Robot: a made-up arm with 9 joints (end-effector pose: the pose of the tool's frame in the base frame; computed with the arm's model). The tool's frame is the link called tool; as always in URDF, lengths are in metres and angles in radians. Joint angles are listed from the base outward.
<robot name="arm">
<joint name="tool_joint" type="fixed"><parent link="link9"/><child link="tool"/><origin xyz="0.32 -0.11 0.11"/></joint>
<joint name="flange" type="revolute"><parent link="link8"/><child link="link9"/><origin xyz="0.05 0.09 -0.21"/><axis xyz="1 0 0"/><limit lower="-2.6" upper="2.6" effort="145" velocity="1.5"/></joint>
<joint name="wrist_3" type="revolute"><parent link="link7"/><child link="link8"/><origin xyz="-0.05 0.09 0.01"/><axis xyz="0 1 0"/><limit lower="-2.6" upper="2.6" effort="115" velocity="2.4"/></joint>
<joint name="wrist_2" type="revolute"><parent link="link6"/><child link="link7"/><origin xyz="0.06 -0.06 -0.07"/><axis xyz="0 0 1"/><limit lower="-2.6" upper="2.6" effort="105" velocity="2.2"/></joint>
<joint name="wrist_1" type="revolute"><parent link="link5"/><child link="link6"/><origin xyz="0.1 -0.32 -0.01"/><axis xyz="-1 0 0"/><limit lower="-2.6" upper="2.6" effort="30" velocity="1.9"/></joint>
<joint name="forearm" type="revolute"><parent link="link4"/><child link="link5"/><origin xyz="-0.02 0 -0.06"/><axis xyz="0 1 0"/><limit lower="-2.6" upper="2.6" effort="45" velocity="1.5"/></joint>
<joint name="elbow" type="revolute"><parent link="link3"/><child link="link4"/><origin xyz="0.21 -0.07 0.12"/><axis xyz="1 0 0"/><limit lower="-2.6" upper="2.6" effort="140" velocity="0.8"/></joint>
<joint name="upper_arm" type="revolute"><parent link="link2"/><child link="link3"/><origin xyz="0.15 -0.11 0.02"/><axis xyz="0 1 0"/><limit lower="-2.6" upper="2.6" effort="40" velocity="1.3"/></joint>
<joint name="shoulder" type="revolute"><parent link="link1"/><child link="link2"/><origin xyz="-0.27 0.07 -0.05"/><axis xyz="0 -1 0"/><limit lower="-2.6" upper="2.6" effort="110" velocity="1.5"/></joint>
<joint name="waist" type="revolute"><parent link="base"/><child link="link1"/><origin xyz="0 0 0.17"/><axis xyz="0 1 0"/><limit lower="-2.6" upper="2.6" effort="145" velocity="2"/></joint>
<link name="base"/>
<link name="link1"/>
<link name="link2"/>
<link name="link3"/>
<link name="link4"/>
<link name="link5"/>
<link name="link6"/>
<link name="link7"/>
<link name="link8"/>
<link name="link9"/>
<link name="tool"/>
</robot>
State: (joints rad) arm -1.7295 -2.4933 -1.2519 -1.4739 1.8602 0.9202 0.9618 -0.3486 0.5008
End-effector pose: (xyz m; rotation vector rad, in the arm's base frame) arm -0.0798 -0.4407 0.0397 0.0807 1.5628 -0.6390
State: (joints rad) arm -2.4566 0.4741 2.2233 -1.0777 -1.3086 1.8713 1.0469 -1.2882 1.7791
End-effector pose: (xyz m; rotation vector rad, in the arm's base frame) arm 0.3233 -0.1252 0.7285 -1.2892 -0.0804 0.5042
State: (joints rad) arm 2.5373 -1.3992 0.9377 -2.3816 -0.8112 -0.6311 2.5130 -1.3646 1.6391
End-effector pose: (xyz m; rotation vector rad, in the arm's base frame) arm -0.3428 0.1592 0.4356 0.6352 1.6309 0.5419
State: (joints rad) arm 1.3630 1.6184 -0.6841 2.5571 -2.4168 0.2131 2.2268 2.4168 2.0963
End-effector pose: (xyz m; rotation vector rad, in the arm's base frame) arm 0.3441 0.5695 0.0588 2.5719 0.4966 -0.7521
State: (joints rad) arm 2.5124 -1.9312 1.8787 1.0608 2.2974 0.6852 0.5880 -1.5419 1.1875
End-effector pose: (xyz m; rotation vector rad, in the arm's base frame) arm 0.2145 0.2270 0.3769 2.7672 1.3620 0.5140
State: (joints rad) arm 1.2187 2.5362 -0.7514 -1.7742 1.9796 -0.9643 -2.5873 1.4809 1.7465
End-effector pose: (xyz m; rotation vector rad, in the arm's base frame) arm -0.1242 -0.5521 0.2995 0.0757 0.0677 0.1430
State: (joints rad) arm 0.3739 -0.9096 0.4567 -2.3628 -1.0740 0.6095 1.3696 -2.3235 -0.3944
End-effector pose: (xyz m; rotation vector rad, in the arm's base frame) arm 0.1417 0.2539 0.1592 2.1701 0.6218 2.0746
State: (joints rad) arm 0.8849 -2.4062 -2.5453 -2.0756 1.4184 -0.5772 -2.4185 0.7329 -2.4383
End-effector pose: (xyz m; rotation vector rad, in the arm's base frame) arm -0.1704 -0.3473 1.0829 0.2958 -1.3048 2.1111
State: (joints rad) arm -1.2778 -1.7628 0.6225 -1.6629 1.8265 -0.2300 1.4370 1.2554 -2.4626
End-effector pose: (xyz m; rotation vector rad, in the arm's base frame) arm 0.4112 0.1792 0.2867 -0.7914 -1.4496 -2.4904
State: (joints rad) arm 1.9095 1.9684 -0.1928 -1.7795 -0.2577 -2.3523 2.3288 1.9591 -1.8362
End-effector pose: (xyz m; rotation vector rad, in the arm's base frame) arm 0.5741 -0.3043 0.4343 1.8788 1.0596 -0.9770
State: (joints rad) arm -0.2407 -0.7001 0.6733 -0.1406 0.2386 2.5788 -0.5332 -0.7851 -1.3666
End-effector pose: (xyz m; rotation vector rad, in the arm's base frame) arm 0.0225 -0.4235 -0.6659 1.6301 1.8885 -1.5142
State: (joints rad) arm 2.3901 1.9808 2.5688 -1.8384 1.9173 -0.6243 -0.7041 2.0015 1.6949
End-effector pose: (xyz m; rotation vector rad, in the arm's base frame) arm 0.0855 -0.0307 0.3184 -1.7001 -1.1244 -0.9722
